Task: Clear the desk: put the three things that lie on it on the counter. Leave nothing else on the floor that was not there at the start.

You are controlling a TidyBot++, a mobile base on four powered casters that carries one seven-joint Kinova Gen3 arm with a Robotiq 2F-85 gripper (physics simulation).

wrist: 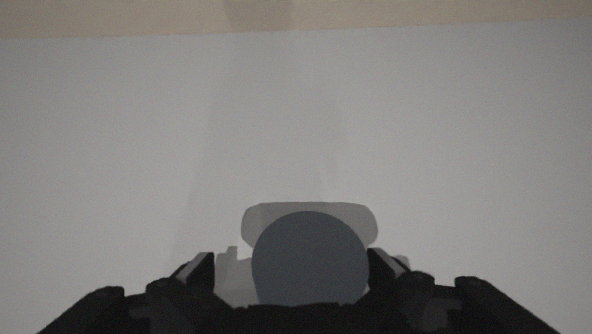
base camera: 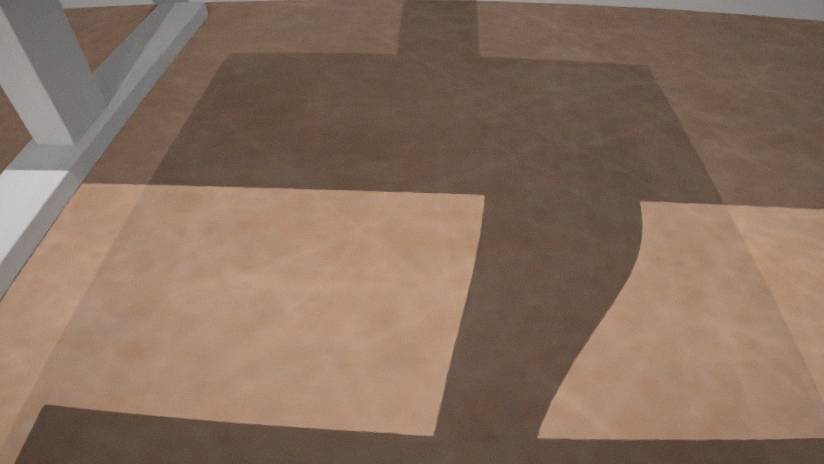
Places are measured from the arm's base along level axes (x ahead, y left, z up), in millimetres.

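Where they show: gripper, fingertip midpoint: (wrist: 291, 266).
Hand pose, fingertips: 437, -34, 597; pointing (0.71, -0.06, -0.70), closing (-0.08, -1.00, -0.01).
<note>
After its pixels a point has its place, as x, y, z.
A blue-grey cylinder (wrist: 310, 257) @(428, -43, 624) stands upright on the light grey desk top (wrist: 425, 125) @(609, -210, 554) at the lower middle of the wrist view. My gripper (wrist: 291, 266) @(437, -34, 597) is open, with its black fingertips on either side of the cylinder in this view. The right fingertip appears close against the cylinder's edge, and a gap shows at the left fingertip. The cylinder's lower part is hidden behind its top and the gripper body. The other two things and the counter do not show in either view.
In the base camera view a pale grey frame (base camera: 135, 95) @(631, 380, -382) with a slanted post stands on the brown floor (base camera: 276, 299) @(340, 126, -396) at the left. Large dark shadows cross the floor. A pale wall (base camera: 720, 6) @(990, -510, -385) runs along the top. A beige strip (wrist: 125, 17) @(981, 229, 570) lies beyond the desk's far edge.
</note>
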